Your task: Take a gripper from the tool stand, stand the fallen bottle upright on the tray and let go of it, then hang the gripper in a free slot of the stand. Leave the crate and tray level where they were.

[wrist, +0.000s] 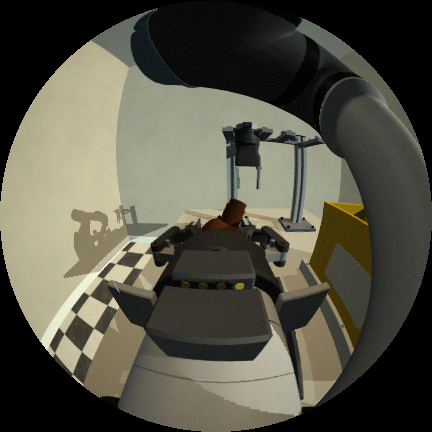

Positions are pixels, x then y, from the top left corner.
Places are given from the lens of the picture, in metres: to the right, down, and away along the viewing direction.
brown bottle (233, 211): 0.03, -0.01, 0.20
dark gripper (246, 136): 0.08, -0.21, 0.33
The marked spots on the brown bottle and the dark gripper are 0.26 m apart.
